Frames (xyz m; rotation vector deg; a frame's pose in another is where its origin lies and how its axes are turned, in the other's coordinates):
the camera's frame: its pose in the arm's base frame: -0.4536 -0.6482 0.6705 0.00 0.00 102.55
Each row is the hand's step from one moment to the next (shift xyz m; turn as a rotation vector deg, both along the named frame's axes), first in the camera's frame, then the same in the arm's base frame.
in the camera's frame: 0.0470 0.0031 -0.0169 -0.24 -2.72 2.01
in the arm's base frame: -0.0132 0.0452 -0.0169 2.71 0.36 2.01
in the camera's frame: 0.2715 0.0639 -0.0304 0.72 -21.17 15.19
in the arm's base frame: -0.1214 0.2511 -0.0304 20.51 5.30 15.19
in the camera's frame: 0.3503 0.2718 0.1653 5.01 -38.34 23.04
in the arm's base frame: -0.3414 0.2829 0.1653 36.34 13.22 23.04
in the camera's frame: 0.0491 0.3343 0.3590 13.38 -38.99 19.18
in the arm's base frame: -0.3370 -0.0247 0.3590 35.15 21.53 19.18
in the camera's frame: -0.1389 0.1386 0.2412 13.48 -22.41 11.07
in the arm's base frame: -0.1051 -0.1657 0.2412 18.95 18.03 11.07
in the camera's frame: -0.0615 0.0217 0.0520 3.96 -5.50 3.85
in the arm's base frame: -0.0078 -0.0647 0.0520 4.51 5.06 3.85
